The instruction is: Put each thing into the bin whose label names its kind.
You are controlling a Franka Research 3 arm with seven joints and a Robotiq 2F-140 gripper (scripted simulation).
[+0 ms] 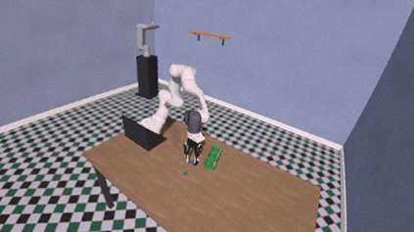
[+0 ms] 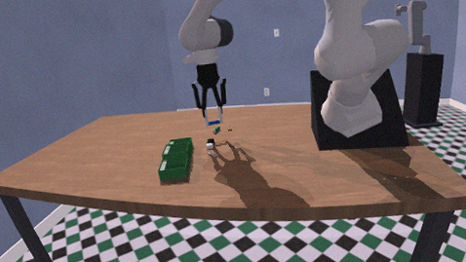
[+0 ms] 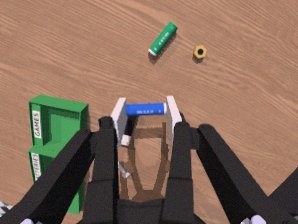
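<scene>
Right now the blue cylinder is 30 mm below my hand. Round my hand: green cylinder (80 mm to the right, 80 mm below); yellow thing (90 mm below, 80 mm to the right, 50 mm behind); black-and-white block (90 mm below, 70 mm to the left, 10 mm ahead).
</scene>
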